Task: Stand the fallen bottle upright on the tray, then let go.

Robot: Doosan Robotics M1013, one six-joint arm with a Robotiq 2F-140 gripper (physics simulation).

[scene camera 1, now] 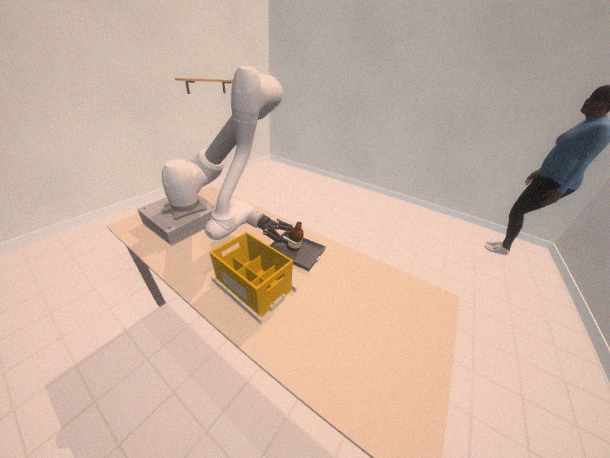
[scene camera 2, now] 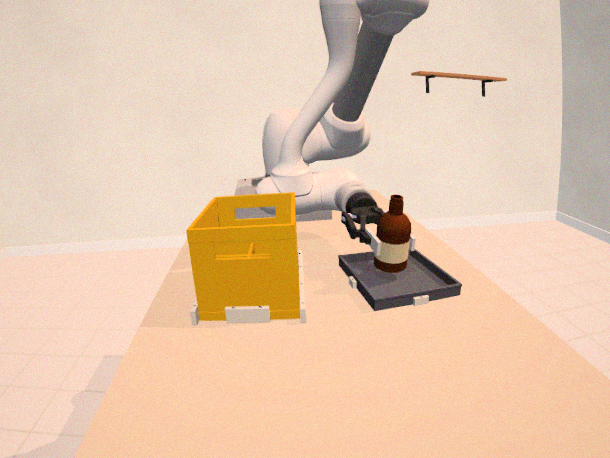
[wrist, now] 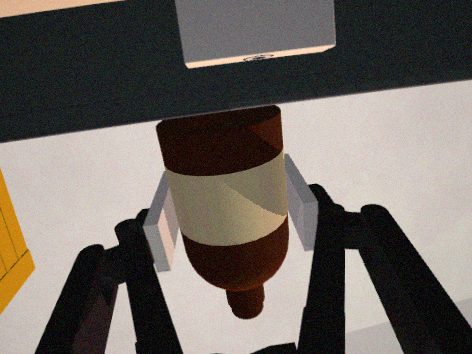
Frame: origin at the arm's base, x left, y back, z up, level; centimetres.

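Seen in the pictures: gripper, between the fingertips: (scene camera 1: 298, 240) (scene camera 2: 396, 246); arm's base, origin of its link: (scene camera 1: 185, 207).
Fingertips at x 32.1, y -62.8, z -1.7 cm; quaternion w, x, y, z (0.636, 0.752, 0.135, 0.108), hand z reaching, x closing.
Note:
Pixels of each thing's top centre, then the offset from my fingertips to it. Level surfaces: height alone.
- brown bottle, centre of its top: (wrist: 248, 318) (scene camera 2: 394, 194) (scene camera 1: 296, 222) dy +1.6, dx -0.6, dz +10.6 cm
- dark tray, centre of its top: (wrist: 229, 102) (scene camera 2: 396, 268) (scene camera 1: 296, 247) dy +1.6, dx +0.2, dz -5.5 cm
- yellow crate, centre of its top: (scene camera 2: 247, 208) (scene camera 1: 250, 256) dy -3.8, dx -29.6, dz +9.4 cm
- table, height of its surface: dz -8.1 cm
The brown bottle (scene camera 1: 297, 232) (scene camera 2: 393, 230) (wrist: 235, 200) with a cream label is upright, neck up, over the dark tray (scene camera 1: 312, 257) (scene camera 2: 425, 282) (wrist: 75, 80). My gripper (scene camera 1: 293, 242) (scene camera 2: 394, 243) (wrist: 228, 181) reaches in from the robot's side and is shut on the bottle, one pale pad on each side around the label. The bottle's base is low inside the tray's rim. In the wrist view the tray's edge cuts across the base, so whether it touches the tray floor cannot be told.
A yellow crate (scene camera 1: 275, 295) (scene camera 2: 250, 290) (wrist: 10, 240) with compartments stands beside the tray on the table (scene camera 1: 375, 350) (scene camera 2: 350, 375). Small pale blocks sit against the crate and tray. A person (scene camera 1: 565, 155) in a blue top is at the far right. A wall shelf (scene camera 1: 205, 80) (scene camera 2: 460, 76) hangs behind.

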